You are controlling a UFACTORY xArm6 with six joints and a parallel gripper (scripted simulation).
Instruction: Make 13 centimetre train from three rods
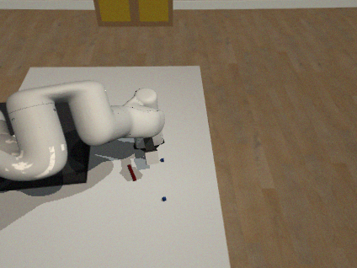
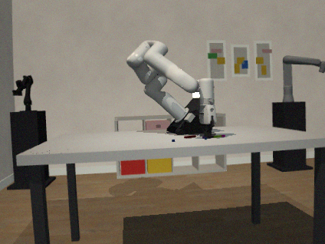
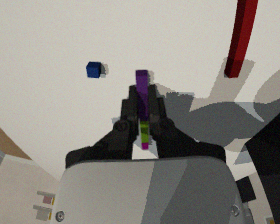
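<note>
My gripper is now 20 mm above the purple rod. Round my hand: magenta rod (30 mm behind, 90 mm to the left, 20 mm below); red rod (60 mm behind, 80 mm to the right, 20 mm below); lime rod (20 mm behind, 50 mm to the left, 20 mm below).
</note>
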